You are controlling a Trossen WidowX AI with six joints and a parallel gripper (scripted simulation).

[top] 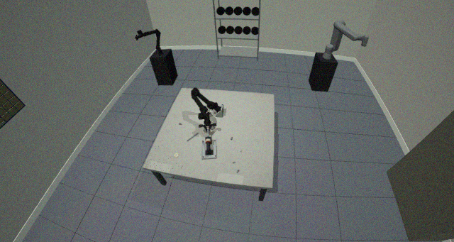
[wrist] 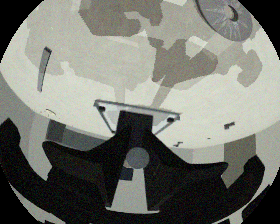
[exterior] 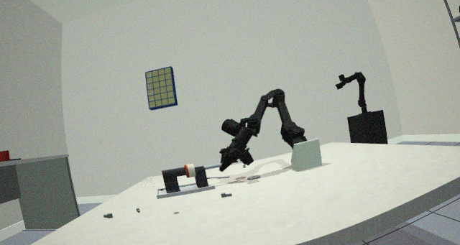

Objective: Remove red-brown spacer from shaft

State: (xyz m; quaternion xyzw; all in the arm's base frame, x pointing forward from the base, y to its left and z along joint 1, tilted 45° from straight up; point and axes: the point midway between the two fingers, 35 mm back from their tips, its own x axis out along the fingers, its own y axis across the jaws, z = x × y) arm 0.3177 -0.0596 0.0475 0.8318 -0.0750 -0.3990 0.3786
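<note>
The thin grey shaft is 60 mm ahead of my gripper tip, 10 mm to the left of it and 30 mm above it. The rest, counted from my gripper tip: red-brown spacer (140 mm ahead, 30 mm to the left, 20 mm above).
</note>
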